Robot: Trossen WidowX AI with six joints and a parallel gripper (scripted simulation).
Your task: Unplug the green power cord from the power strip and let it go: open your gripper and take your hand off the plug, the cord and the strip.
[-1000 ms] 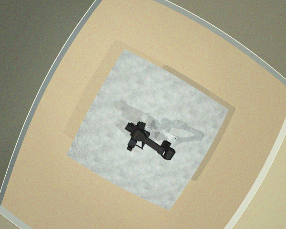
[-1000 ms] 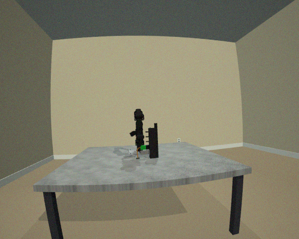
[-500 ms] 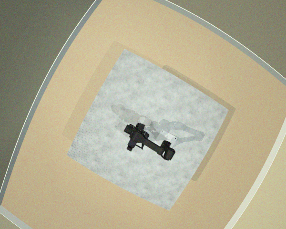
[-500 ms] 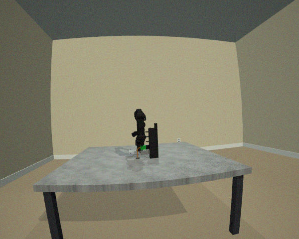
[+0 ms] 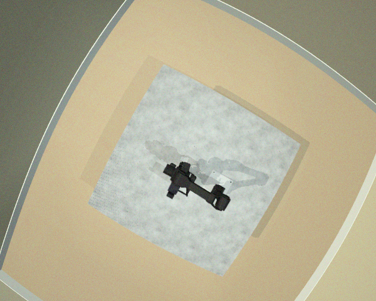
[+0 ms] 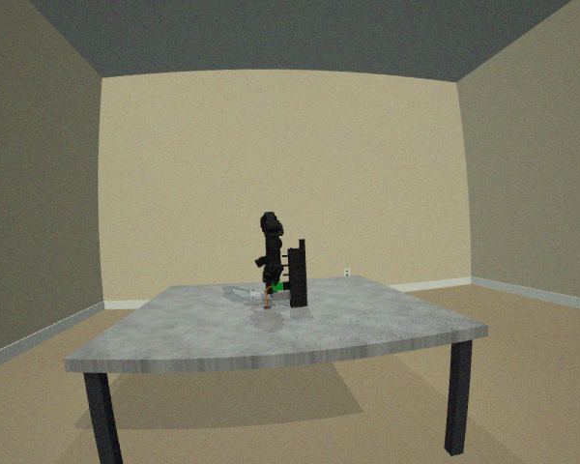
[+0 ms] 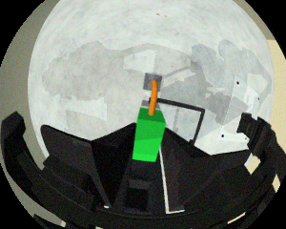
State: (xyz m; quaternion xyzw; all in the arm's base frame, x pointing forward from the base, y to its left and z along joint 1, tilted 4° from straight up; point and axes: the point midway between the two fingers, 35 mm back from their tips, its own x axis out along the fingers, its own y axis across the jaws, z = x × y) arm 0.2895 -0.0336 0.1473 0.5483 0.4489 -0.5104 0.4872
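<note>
The black power strip lies 1 cm ahead of my gripper tip, 10 cm to the left of it and 3 cm above it. The rest, counted from my gripper tip: green plug 3 cm to the left.
</note>
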